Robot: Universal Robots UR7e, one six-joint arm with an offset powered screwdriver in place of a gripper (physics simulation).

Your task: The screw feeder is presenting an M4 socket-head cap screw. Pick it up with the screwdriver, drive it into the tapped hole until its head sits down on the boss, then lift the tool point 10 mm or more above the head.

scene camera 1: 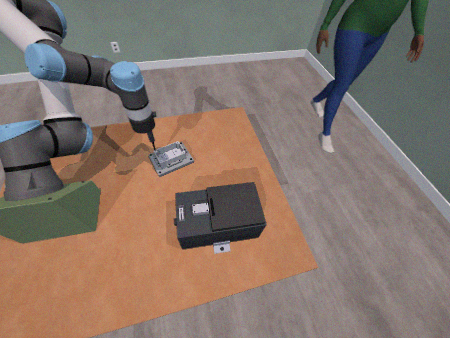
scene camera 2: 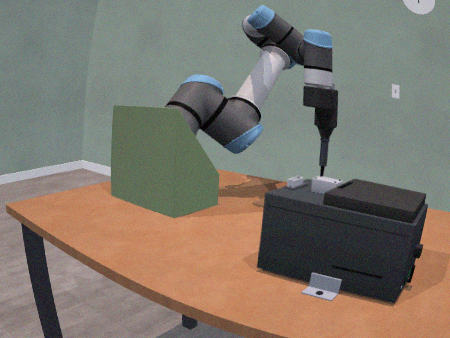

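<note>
My screwdriver (scene camera 1: 154, 149) (scene camera 2: 322, 174) points down, its thin dark bit at the near left corner region of the grey housing (scene camera 1: 167, 171) in scene camera 1. The bit end looks at or just above the housing's rim; whether it touches cannot be told. In scene camera 2 the bit end passes behind the feeder's top and the housing is hidden. The black screw feeder (scene camera 1: 237, 206) (scene camera 2: 330, 245) stands nearer the cameras, apart from the tool. The screw and the tapped hole are too small to make out, so whether the bit holds a screw cannot be told.
A green angular pedestal (scene camera 1: 55, 217) (scene camera 2: 150, 160) carries the arm's base on the orange table top (scene camera 1: 135, 270) (scene camera 2: 165, 250). A small metal bracket (scene camera 1: 222, 248) (scene camera 2: 322, 289) sits at the feeder's side. A person (scene camera 1: 345, 65) in blue trousers stands on the floor beyond the table.
</note>
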